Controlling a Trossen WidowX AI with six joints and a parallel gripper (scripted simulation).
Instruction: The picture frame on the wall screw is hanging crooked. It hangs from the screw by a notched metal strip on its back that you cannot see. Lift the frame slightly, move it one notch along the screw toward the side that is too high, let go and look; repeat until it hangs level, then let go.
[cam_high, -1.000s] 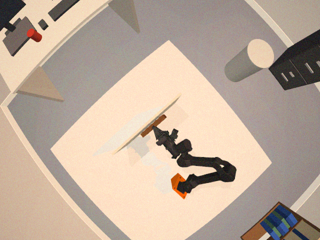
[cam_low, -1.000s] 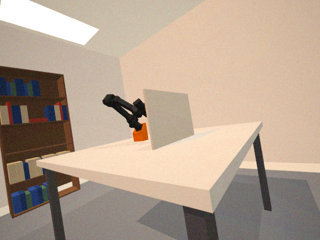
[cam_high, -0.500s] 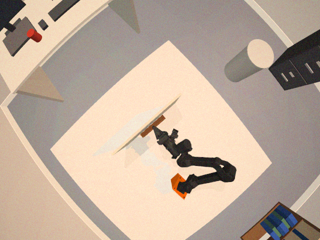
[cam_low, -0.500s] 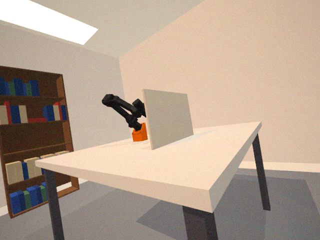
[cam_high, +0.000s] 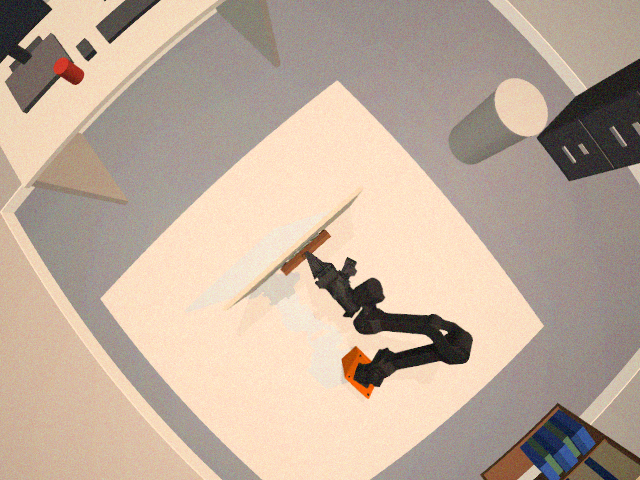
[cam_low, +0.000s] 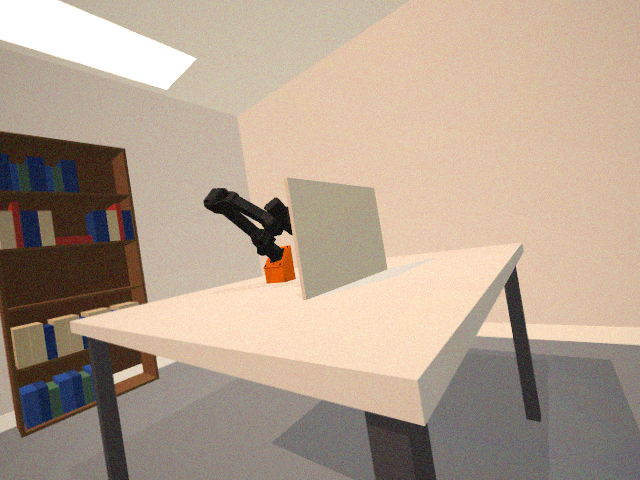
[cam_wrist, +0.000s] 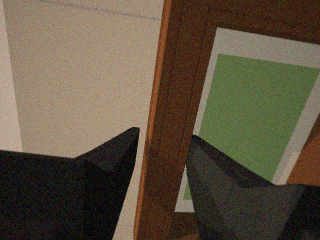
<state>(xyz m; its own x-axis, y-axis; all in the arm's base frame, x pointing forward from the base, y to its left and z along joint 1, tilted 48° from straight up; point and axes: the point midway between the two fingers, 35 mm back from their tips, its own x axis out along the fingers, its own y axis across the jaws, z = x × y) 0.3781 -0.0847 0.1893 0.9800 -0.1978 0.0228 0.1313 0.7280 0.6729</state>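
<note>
The picture frame lies 10 mm ahead of my gripper tip and 50 mm below it. From my gripper tip the other things lie so: upright wall panel: 20 mm ahead, 10 mm to the left, 70 mm below.
</note>
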